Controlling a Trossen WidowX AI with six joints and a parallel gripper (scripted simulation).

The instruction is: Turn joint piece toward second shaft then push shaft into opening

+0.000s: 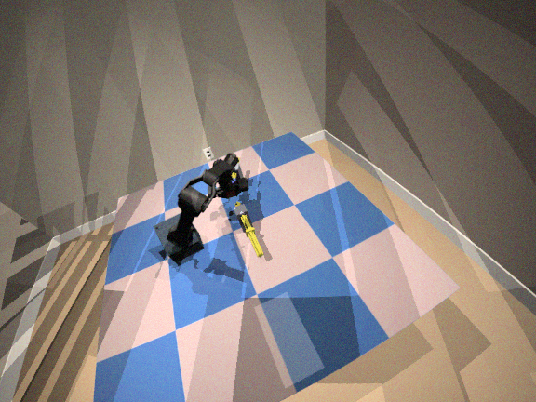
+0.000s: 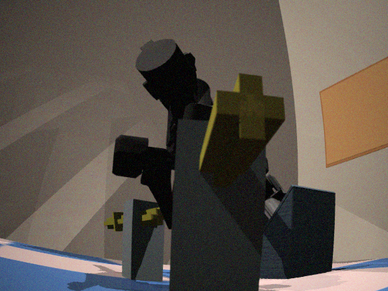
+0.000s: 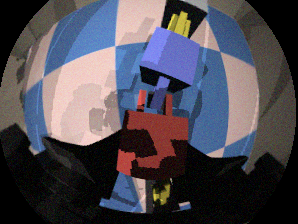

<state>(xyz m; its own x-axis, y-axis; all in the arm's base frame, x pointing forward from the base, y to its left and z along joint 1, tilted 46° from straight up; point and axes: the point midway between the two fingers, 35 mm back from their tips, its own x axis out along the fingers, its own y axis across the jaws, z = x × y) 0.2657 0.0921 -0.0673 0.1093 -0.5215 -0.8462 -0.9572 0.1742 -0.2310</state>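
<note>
Right now my gripper tip is 30 mm below the red joint piece.
</note>
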